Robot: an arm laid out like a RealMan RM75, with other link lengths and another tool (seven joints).
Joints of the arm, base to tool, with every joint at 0 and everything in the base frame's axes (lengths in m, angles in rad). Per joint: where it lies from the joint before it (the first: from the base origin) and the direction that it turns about. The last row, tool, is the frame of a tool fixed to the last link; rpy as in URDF.
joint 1: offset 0 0 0.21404 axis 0 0 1
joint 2: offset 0 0 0 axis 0 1 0
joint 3: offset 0 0 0.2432 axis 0 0 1
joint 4: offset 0 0 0 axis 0 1 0
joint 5: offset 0 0 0.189 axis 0 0 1
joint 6: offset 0 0 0 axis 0 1 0
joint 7: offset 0 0 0.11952 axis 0 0 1
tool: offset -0.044 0.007 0.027 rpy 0 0.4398 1.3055
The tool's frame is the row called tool.
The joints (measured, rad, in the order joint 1, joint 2, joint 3, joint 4, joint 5, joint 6, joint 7), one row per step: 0.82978, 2.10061, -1.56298, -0.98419, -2.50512, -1.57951, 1.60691; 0.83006, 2.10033, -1.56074, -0.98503, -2.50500, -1.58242, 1.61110; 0.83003, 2.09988, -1.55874, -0.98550, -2.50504, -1.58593, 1.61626; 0.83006, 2.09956, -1.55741, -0.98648, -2.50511, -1.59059, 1.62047; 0.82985, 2.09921, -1.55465, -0.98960, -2.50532, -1.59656, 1.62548; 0.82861, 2.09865, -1.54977, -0.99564, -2.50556, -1.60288, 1.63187; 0.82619, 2.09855, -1.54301, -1.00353, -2.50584, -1.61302, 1.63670; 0.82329, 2.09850, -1.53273, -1.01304, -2.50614, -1.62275, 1.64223; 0.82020, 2.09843, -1.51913, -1.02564, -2.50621, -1.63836, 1.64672; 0.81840, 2.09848, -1.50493, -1.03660, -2.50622, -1.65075, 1.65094; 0.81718, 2.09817, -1.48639, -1.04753, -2.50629, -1.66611, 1.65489; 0.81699, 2.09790, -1.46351, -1.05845, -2.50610, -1.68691, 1.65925; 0.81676, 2.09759, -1.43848, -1.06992, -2.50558, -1.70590, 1.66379; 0.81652, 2.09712, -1.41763, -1.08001, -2.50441, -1.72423, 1.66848; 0.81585, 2.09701, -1.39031, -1.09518, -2.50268, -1.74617, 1.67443; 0.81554, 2.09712, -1.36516, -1.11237, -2.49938, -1.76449, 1.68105
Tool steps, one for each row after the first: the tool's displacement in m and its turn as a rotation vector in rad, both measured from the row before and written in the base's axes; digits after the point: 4 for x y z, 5 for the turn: -0.0003, 0.0002, 0.0004, 0.00156, 0.00010, -0.00501; 0.0000, 0.0001, 0.0004, 0.00148, -0.00079, -0.00657; -0.0001, -0.0002, 0.0004, -0.00024, -0.00132, -0.00541; -0.0004, 0.0000, 0.0007, 0.00075, -0.00039, -0.00574; -0.0007, 0.0003, 0.0011, 0.00361, 0.00154, -0.00664; -0.0007, -0.0002, 0.0015, 0.00114, 0.00235, -0.00748; -0.0011, 0.0003, 0.0019, 0.00447, 0.00519, -0.00873; -0.0015, 0.0000, 0.0027, 0.00221, 0.00637, -0.00958; -0.0017, 0.0005, 0.0025, 0.00440, 0.00749, -0.00837; -0.0018, 0.0008, 0.0032, 0.00467, 0.00879, -0.01094; -0.0021, 0.0007, 0.0039, 0.00276, 0.00976, -0.01464; -0.0023, 0.0011, 0.0041, 0.00578, 0.01215, -0.01463; -0.0019, 0.0006, 0.0037, 0.00322, 0.00984, -0.01354; -0.0027, 0.0010, 0.0048, 0.00634, 0.01458, -0.01527; -0.0033, 0.0012, 0.0046, 0.00880, 0.01626, -0.01128
